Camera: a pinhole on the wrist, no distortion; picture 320 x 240 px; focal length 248.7 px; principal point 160.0 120.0 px. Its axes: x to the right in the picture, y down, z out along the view. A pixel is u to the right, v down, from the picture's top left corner.
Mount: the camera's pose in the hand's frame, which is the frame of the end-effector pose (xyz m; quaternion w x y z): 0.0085 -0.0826 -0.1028 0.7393 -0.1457 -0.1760 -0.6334
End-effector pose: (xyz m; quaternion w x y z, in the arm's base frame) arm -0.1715 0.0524 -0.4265 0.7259 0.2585 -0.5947 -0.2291
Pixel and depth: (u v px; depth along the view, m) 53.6 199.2 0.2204
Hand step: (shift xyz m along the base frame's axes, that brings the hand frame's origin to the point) -0.0404 0.0461 0.1147
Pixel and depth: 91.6 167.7 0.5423
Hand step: -0.2946 0.1663 0.2842
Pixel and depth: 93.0 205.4 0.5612
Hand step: -0.2942 0.1278 0.3663
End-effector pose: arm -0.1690 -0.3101 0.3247 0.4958 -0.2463 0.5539 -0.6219
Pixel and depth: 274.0 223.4 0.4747
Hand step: 0.2710 -0.3662 0.0977
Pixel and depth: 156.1 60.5 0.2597
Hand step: 0.1460 0.0110 0.0280
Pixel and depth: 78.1 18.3 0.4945
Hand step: 0.4096 0.1307 -0.0990
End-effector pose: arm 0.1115 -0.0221 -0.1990 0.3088 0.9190 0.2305 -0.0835
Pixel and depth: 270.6 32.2 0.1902
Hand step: -0.0948 -0.0266 -0.1100
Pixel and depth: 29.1 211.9 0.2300
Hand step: 0.1169 -0.1059 0.0162
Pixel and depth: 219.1 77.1 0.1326
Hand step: -0.0444 0.0139 -0.0474
